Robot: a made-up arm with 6 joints. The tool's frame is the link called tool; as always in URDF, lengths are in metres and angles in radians.
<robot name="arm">
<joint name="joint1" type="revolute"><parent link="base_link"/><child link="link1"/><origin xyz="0 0 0.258" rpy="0 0 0"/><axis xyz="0 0 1"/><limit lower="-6.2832" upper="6.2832"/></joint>
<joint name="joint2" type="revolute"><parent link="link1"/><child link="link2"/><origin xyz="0 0 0" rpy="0 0 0"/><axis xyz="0 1 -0.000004"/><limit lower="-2.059" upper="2.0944"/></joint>
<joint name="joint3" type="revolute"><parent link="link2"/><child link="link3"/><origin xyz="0.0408 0 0.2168" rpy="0 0 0"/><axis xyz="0 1 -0.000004"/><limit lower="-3.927" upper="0.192"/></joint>
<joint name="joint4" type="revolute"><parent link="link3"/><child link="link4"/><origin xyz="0.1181 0 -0.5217" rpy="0 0 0"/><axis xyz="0 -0.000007 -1"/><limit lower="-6.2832" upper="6.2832"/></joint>
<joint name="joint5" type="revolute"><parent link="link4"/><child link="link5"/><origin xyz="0 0 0" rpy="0 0 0"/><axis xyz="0 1 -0.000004"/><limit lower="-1.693" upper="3.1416"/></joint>
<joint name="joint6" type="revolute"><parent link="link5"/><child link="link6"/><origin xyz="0.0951 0 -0.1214" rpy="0 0 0"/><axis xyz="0 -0.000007 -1"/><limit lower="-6.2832" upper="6.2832"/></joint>
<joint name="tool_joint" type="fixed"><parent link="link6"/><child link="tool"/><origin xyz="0 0 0" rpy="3.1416 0 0"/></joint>
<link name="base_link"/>
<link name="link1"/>
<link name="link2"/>
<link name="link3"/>
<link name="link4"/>
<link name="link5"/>
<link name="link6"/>
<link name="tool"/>
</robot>
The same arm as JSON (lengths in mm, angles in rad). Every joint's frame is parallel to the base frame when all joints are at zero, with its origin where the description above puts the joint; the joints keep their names.
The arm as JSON. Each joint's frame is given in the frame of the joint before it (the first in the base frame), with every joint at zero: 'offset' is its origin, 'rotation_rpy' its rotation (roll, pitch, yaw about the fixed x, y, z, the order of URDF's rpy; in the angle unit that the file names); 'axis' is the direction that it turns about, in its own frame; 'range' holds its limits. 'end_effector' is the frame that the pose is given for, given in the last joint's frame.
{
  "length_unit": "mm",
  "angle_unit": "rad",
  "chain": [
    {
      "id": "joint1",
      "offset": [
        0.0,
        0.0,
        258.0
      ],
      "rotation_rpy": [
        0.0,
        0.0,
        0.0
      ],
      "axis": "+z",
      "range": [
        -6.2832,
        6.2832
      ]
    },
    {
      "id": "joint2",
      "offset": [
        0.0,
        0.0,
        0.0
      ],
      "rotation_rpy": [
        0.0,
        0.0,
        0.0
      ],
      "axis": "+y",
      "range": [
        -2.059,
        2.0944
      ]
    },
    {
      "id": "joint3",
      "offset": [
        40.8,
        0.0,
        216.8
      ],
      "rotation_rpy": [
        0.0,
        0.0,
        0.0
      ],
      "axis": "+y",
      "range": [
        -3.927,
        0.192
      ]
    },
    {
      "id": "joint4",
      "offset": [
        118.1,
        0.0,
        -521.7
      ],
      "rotation_rpy": [
        0.0,
        0.0,
        0.0
      ],
      "axis": "-z",
      "range": [
        -6.2832,
        6.2832
      ]
    },
    {
      "id": "joint5",
      "offset": [
        0.0,
        0.0,
        0.0
      ],
      "rotation_rpy": [
        0.0,
        0.0,
        0.0
      ],
      "axis": "+y",
      "range": [
        -1.693,
        3.1416
      ]
    },
    {
      "id": "joint6",
      "offset": [
        95.1,
        0.0,
        -121.4
      ],
      "rotation_rpy": [
        0.0,
        0.0,
        0.0
      ],
      "axis": "-z",
      "range": [
        -6.2832,
        6.2832
      ]
    }
  ],
  "end_effector": {
    "offset": [
      0.0,
      0.0,
      0.0
    ],
    "rotation_rpy": [
      -3.1416,
      0.0,
      0.0
    ]
  }
}

